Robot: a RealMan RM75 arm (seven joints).
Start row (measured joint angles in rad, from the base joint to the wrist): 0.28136 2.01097 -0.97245 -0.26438 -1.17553 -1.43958 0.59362
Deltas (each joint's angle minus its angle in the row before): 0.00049 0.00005 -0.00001 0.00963 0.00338 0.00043 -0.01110; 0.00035 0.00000 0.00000 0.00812 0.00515 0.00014 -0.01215; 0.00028 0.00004 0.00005 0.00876 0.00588 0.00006 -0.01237; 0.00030 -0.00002 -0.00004 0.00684 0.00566 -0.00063 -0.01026; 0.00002 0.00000 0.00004 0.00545 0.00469 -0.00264 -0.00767; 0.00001 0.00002 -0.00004 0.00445 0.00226 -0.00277 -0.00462; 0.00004 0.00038 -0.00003 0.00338 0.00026 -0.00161 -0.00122; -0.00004 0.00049 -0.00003 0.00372 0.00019 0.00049 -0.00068; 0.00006 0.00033 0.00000 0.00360 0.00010 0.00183 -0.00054; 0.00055 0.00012 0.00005 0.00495 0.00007 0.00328 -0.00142; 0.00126 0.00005 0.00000 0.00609 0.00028 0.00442 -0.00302; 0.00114 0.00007 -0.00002 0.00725 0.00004 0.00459 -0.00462; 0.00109 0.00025 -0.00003 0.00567 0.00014 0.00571 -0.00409; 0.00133 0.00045 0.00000 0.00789 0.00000 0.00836 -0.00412
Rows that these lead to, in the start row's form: 0.28185 2.01102 -0.97246 -0.25475 -1.17215 -1.43915 0.58252; 0.28220 2.01102 -0.97246 -0.24663 -1.16700 -1.43901 0.57037; 0.28248 2.01106 -0.97241 -0.23787 -1.16112 -1.43895 0.55800; 0.28278 2.01104 -0.97245 -0.23103 -1.15546 -1.43958 0.54774; 0.28280 2.01104 -0.97241 -0.22558 -1.15077 -1.44222 0.54007; 0.28281 2.01106 -0.97245 -0.22113 -1.14851 -1.44499 0.53545; 0.28285 2.01144 -0.97248 -0.21775 -1.14825 -1.44660 0.53423; 0.28281 2.01193 -0.97251 -0.21403 -1.14806 -1.44611 0.53355; 0.28287 2.01226 -0.97251 -0.21043 -1.14796 -1.44428 0.53301; 0.28342 2.01238 -0.97246 -0.20548 -1.14789 -1.44100 0.53159; 0.28468 2.01243 -0.97246 -0.19939 -1.14761 -1.43658 0.52857; 0.28582 2.01250 -0.97248 -0.19214 -1.14757 -1.43199 0.52395; 0.28691 2.01275 -0.97251 -0.18647 -1.14743 -1.42628 0.51986; 0.28824 2.01320 -0.97251 -0.17858 -1.14743 -1.41792 0.51574
